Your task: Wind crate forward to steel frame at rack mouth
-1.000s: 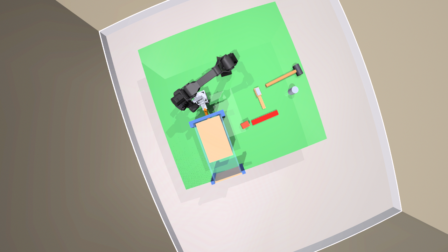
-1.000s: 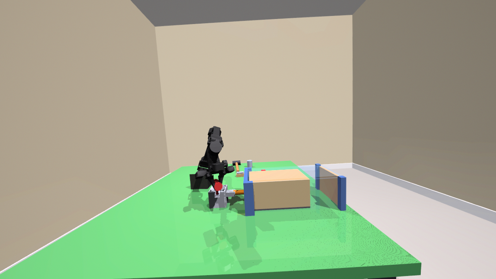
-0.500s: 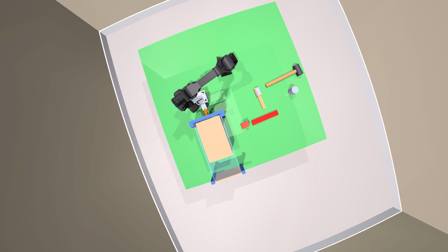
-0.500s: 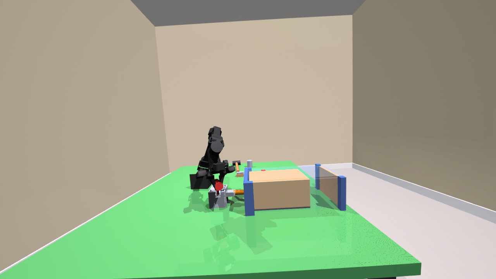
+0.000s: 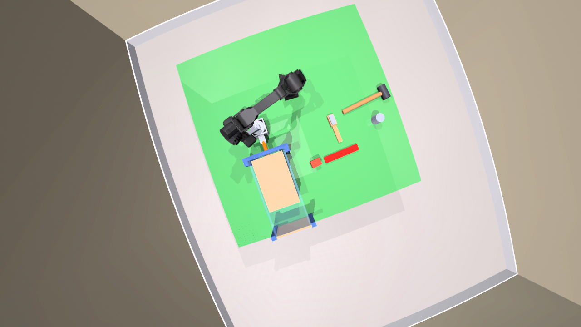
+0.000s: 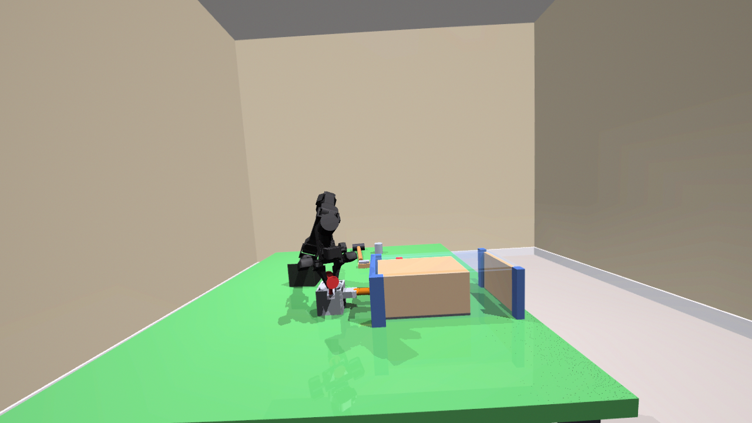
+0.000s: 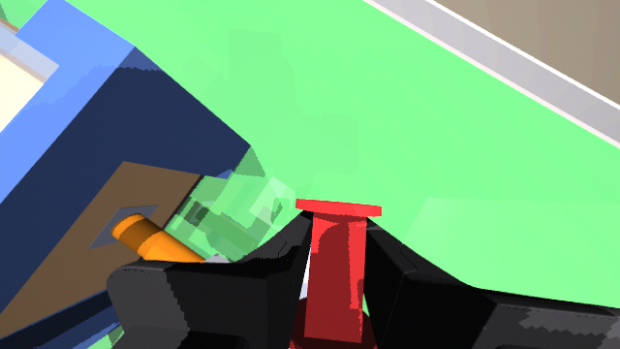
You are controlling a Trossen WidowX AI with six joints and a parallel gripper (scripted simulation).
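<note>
Now: gripper tip 2 cm to the right of the red knob and 1 cm past it. Also, from my gripper tip: blue steel frame: 13 cm to the left, 11 cm ahead, 2 cm below; winch: 10 cm to the left, 10 cm below, 6 cm behind; winch handle: 5 cm to the left, 3 cm below, 3 cm behind.
</note>
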